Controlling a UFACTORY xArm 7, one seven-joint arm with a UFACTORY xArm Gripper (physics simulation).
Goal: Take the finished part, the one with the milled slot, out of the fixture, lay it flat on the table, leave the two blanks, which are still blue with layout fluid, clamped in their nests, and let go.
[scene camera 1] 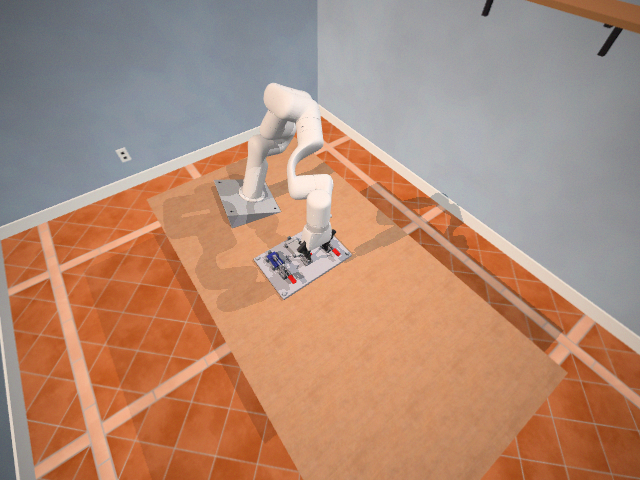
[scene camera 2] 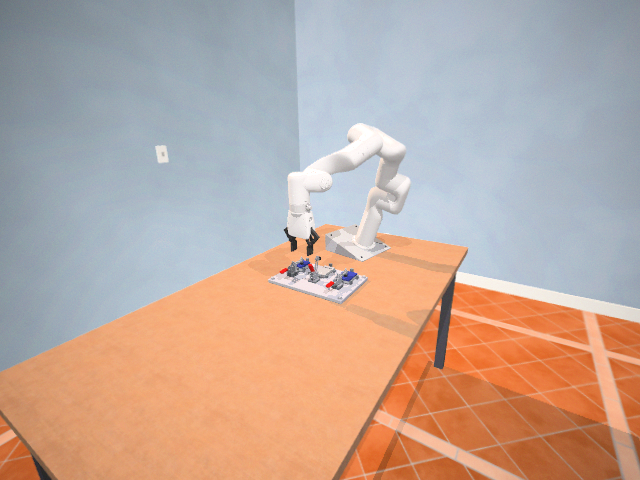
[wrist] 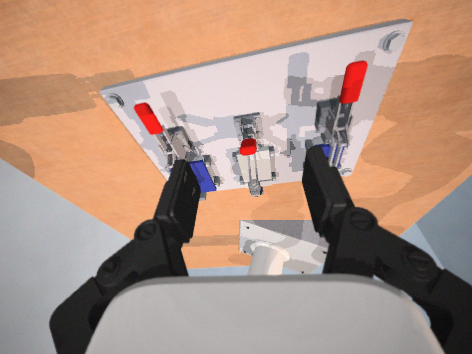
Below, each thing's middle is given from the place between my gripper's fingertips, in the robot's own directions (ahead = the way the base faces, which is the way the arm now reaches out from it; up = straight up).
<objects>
Right now the fixture plate (scene camera 1: 323, 262) is 160 mm below my hand, 100 mm behind it and 10 mm to the right of it. From my hand the other things lie so: finished part (wrist: 262, 156): 160 mm behind, 140 mm below, 20 mm to the right.
</objects>
